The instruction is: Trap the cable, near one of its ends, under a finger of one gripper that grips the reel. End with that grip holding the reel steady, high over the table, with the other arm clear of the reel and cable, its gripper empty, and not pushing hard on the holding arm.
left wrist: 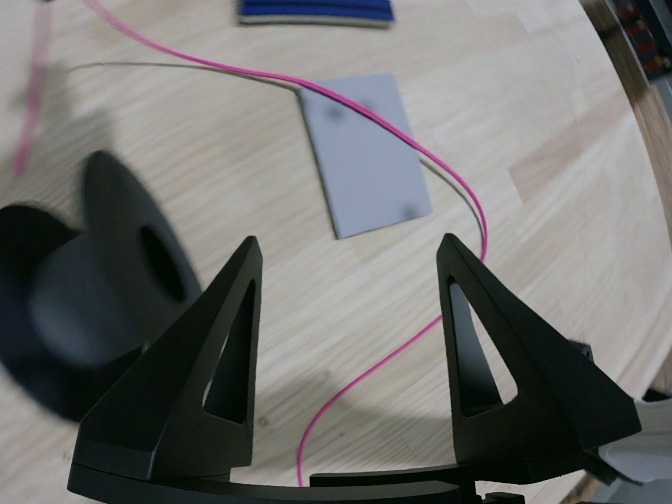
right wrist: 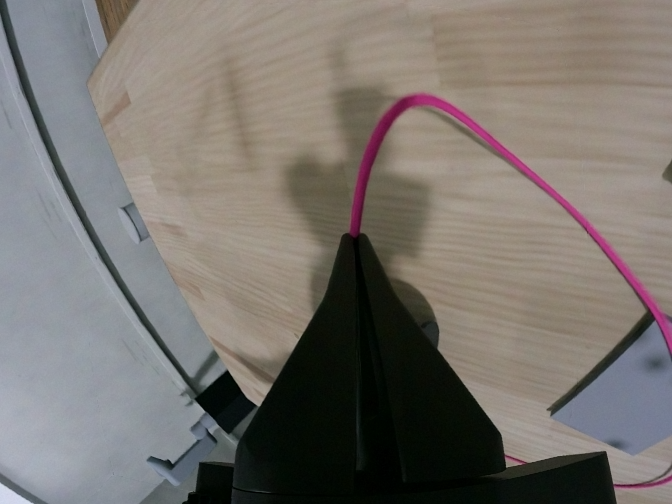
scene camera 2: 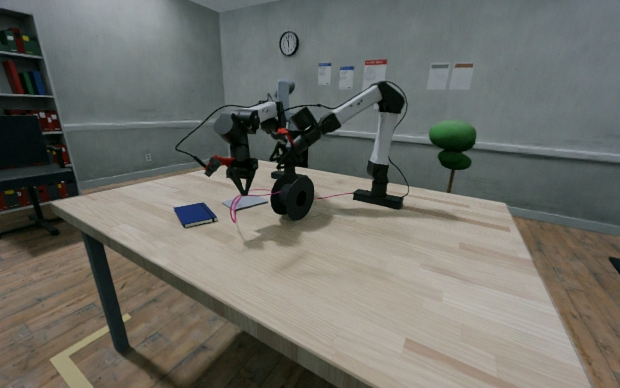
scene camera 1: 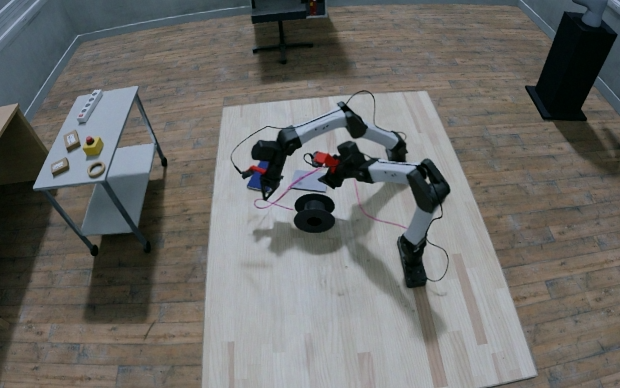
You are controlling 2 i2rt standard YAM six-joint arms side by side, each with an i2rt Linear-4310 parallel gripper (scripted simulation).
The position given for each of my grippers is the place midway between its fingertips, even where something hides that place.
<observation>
I see my left gripper (scene camera 2: 273, 164), my right gripper (scene camera 2: 244, 196), a black reel (scene camera 2: 296, 197) and a grey flat pad (left wrist: 376, 179).
The black reel shows as well in scene camera 1 (scene camera 1: 314, 210). My left gripper also shows in the left wrist view (left wrist: 350, 244) and in scene camera 1 (scene camera 1: 321, 173). My right gripper is seen too in the right wrist view (right wrist: 353, 243).
</observation>
